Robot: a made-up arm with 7 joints. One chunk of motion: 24 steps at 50 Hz.
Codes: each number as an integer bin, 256 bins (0 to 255) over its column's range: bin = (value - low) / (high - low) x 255, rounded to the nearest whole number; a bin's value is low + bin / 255 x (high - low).
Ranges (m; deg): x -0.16..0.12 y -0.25..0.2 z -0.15..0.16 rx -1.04..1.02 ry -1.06..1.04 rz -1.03..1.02
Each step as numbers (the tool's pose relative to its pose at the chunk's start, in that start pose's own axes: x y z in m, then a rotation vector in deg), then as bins.
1 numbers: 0.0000 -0.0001 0.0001 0.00 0.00 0.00
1 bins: 146 142 123 129 129 128
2 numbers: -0.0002 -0.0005 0.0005 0.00 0.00 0.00
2 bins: 146 141 124 129 129 128
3 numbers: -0.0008 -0.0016 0.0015 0.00 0.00 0.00
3 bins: 145 141 125 129 129 128
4 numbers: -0.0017 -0.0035 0.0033 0.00 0.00 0.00
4 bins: 144 140 126 129 129 128
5 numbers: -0.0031 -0.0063 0.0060 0.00 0.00 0.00
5 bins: 143 138 128 129 129 128
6 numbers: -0.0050 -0.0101 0.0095 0.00 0.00 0.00
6 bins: 141 136 131 129 129 128
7 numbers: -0.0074 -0.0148 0.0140 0.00 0.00 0.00
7 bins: 139 133 135 129 129 128
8 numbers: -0.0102 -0.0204 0.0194 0.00 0.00 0.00
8 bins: 136 130 139 129 129 128
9 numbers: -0.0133 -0.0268 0.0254 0.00 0.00 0.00
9 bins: 134 126 144 129 129 128
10 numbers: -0.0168 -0.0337 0.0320 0.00 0.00 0.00
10 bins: 130 123 150 129 129 128
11 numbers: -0.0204 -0.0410 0.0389 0.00 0.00 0.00
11 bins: 127 118 155 129 129 128
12 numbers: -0.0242 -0.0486 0.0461 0.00 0.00 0.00
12 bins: 124 114 161 129 129 128
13 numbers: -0.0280 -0.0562 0.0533 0.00 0.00 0.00
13 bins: 120 110 167 129 129 128
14 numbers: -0.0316 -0.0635 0.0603 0.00 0.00 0.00
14 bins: 117 106 173 129 129 128
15 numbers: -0.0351 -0.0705 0.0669 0.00 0.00 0.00
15 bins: 114 102 178 129 129 128
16 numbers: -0.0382 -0.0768 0.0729 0.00 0.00 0.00
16 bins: 111 98 183 129 129 128
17 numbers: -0.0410 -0.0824 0.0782 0.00 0.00 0.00
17 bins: 108 95 188 129 129 128
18 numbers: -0.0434 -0.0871 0.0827 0.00 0.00 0.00
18 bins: 106 92 191 129 129 128
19 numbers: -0.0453 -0.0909 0.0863 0.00 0.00 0.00
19 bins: 104 90 194 129 129 128
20 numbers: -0.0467 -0.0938 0.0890 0.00 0.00 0.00
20 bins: 103 89 197 129 129 128
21 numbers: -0.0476 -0.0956 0.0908 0.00 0.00 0.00
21 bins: 102 87 198 129 129 128
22 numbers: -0.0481 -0.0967 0.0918 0.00 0.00 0.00
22 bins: 102 87 199 129 129 128
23 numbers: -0.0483 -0.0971 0.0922 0.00 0.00 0.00
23 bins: 102 87 199 129 129 128
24 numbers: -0.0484 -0.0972 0.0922 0.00 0.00 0.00
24 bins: 102 87 199 129 129 128
